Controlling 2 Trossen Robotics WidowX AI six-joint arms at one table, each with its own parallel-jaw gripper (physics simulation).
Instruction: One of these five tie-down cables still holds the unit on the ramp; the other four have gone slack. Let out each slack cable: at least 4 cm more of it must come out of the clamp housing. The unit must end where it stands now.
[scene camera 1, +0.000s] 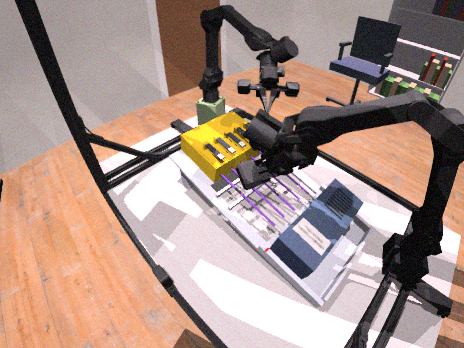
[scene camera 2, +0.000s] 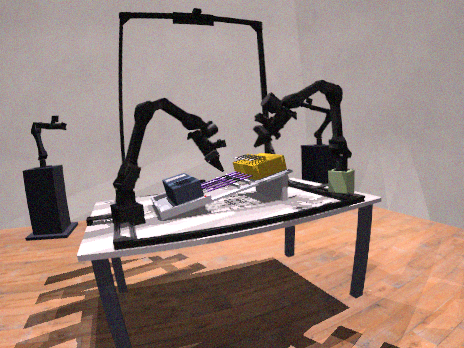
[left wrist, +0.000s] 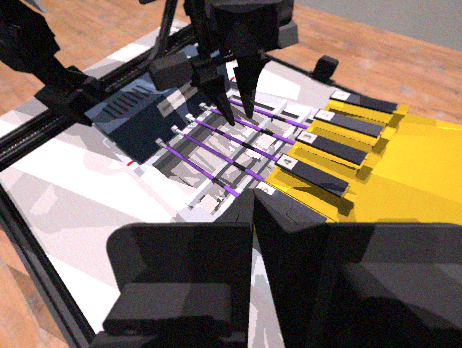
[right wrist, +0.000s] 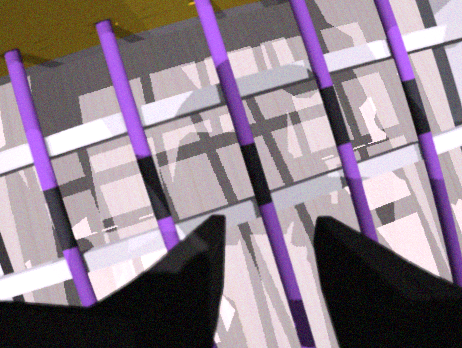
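Note:
The blue unit (scene camera 1: 295, 254) (scene camera 2: 181, 193) (left wrist: 131, 131) sits on the lower part of the pale ramp. The yellow clamp housing (scene camera 1: 212, 132) (scene camera 2: 272, 167) (left wrist: 425, 165) is at the upper end. Dark levers labelled 1 to 5 lie on it. Five purple cables run between them; their black bands stand unevenly in the right wrist view. My left gripper (scene camera 1: 268, 110) (left wrist: 251, 195) is shut and empty; its tips overlap lever 5 (left wrist: 300, 206); contact cannot be told. My right gripper (scene camera 2: 221, 169) (left wrist: 241, 121) (right wrist: 270, 229) is partly open and empty, with the middle cable (right wrist: 284, 255) running between its fingertips in the right wrist view.
A green block (scene camera 1: 210, 109) (scene camera 2: 341, 181) stands at the left arm's base. A black rail frame (scene camera 2: 240, 233) runs along the table's edge. Two light crossbars span the ramp under the cables. The right arm reaches over the cables. A red mark (scene camera 1: 267, 249) is beside the unit.

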